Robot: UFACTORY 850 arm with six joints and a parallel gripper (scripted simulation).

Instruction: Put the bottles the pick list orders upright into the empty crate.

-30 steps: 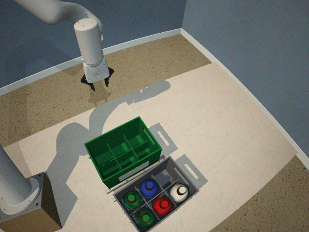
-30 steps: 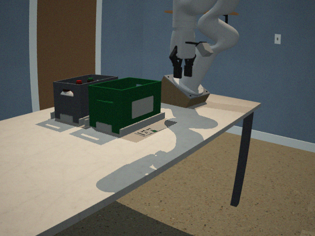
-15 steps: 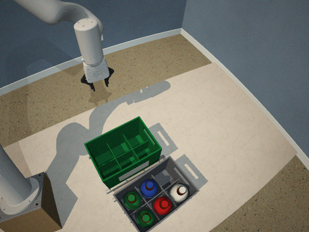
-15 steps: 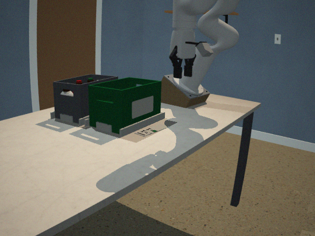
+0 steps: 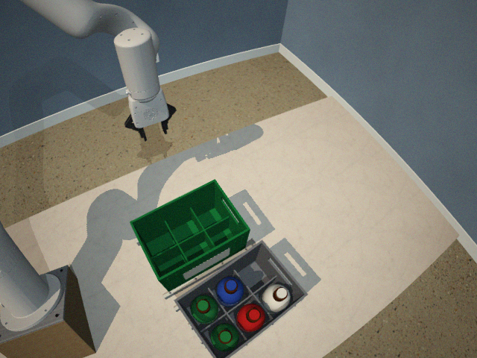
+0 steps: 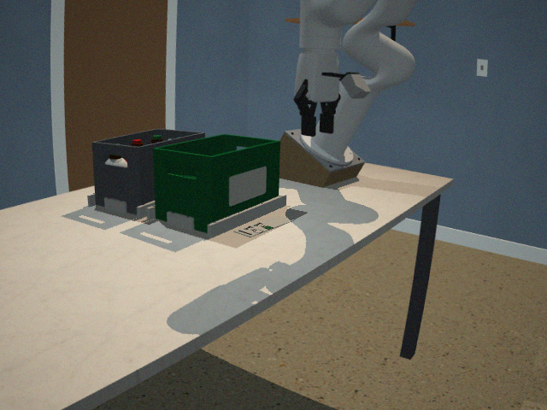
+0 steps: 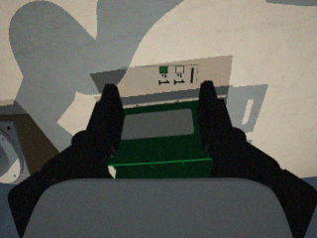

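The whitish bottle is 160 mm ahead of my hand, 550 mm to the right of it and 160 mm below it. From my hand the other things lie so: pick list 140 mm to the right, 250 mm below; then green crate 10 mm ahead, 290 mm to the right, 170 mm below; then blue bottle 50 mm ahead, 480 mm to the right, 160 mm below.
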